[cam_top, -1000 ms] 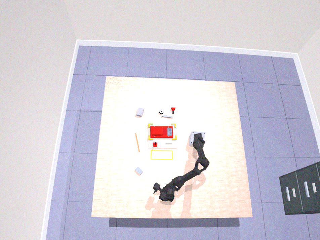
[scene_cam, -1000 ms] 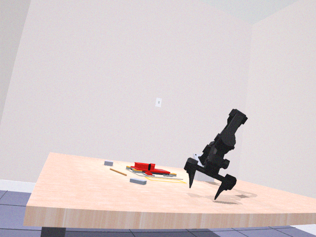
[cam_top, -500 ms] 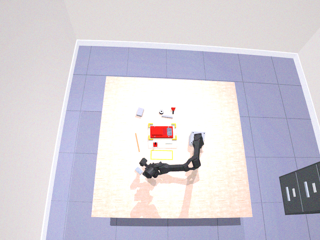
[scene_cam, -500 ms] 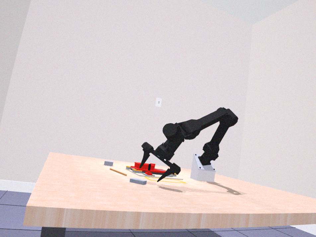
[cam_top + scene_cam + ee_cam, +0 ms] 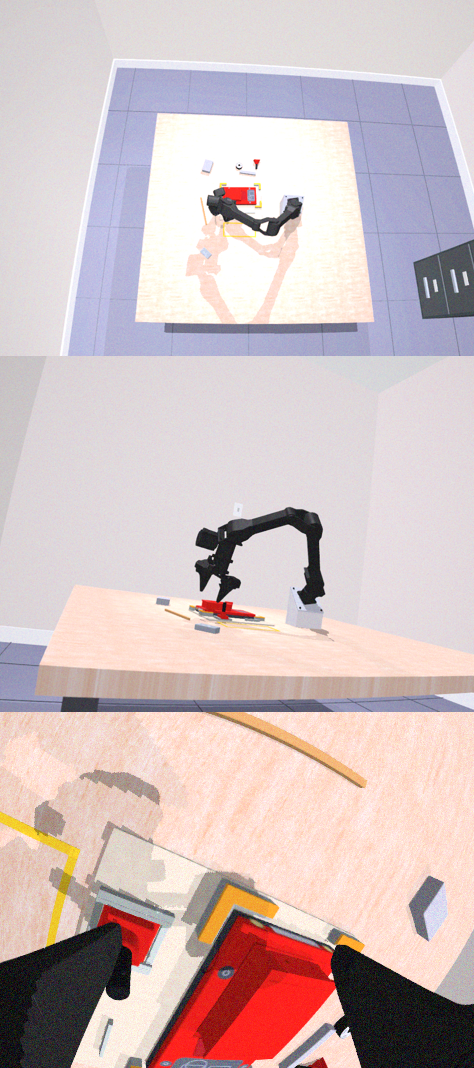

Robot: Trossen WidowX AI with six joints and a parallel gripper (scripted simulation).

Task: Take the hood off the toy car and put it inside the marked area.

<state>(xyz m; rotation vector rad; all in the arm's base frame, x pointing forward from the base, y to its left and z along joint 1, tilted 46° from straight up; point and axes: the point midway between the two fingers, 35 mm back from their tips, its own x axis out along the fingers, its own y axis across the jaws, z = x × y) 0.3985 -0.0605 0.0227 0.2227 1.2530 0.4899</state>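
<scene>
My gripper tip is 7 cm to the left of the red hood, 7 cm past it and 3 cm above it. Also, from my gripper tip: grey bar 22 cm to the right, 18 cm behind, 6 cm below; then white wheel 27 cm to the right, 14 cm behind, 6 cm below; then thin wooden stick 11 cm ahead, 7 cm below.
</scene>
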